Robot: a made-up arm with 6 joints.
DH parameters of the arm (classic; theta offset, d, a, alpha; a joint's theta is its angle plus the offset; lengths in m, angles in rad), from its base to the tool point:
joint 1: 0 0.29 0.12 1.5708
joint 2: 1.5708 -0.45 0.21 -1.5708
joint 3: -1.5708 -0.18 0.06 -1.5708
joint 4: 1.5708 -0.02 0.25 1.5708
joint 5: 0 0 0.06 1.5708
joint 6: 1.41 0 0.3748 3.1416
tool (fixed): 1.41 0.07 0 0
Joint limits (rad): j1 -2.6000..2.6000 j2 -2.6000..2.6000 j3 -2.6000..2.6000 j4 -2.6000..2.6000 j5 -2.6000..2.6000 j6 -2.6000..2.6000
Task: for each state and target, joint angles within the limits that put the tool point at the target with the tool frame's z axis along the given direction. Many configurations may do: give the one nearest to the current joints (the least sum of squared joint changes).
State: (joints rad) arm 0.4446 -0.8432 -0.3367 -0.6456 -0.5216 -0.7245
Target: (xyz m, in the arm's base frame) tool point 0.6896 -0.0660 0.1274 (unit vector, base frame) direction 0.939 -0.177 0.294
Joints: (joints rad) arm -0.0797 -0.3253 0.1317 -0.2163 -0.9716 -0.5846
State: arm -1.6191 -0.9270 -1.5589 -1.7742 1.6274 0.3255
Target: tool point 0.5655 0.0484 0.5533 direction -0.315 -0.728 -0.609
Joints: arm -0.7684 -1.2106 -2.4934 -2.3937 1.1474 0.6002
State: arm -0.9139 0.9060 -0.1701 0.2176 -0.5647 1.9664
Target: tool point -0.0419 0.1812 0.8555 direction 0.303 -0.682 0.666
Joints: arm -0.1348 1.0906 -0.3578 -0.6680 -1.3847 1.8640
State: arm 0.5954 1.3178 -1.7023 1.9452 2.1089 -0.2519
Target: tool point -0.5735 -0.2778 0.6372 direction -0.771 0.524 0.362
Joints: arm 1.2999 1.4443 -1.7396 2.3580 2.5471 0.3805
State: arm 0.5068 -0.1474 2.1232 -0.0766 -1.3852 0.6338
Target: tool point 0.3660 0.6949 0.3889 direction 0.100 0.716 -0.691
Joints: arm 0.0219 -0.5136 2.2811 -0.1179 -0.4592 1.4693
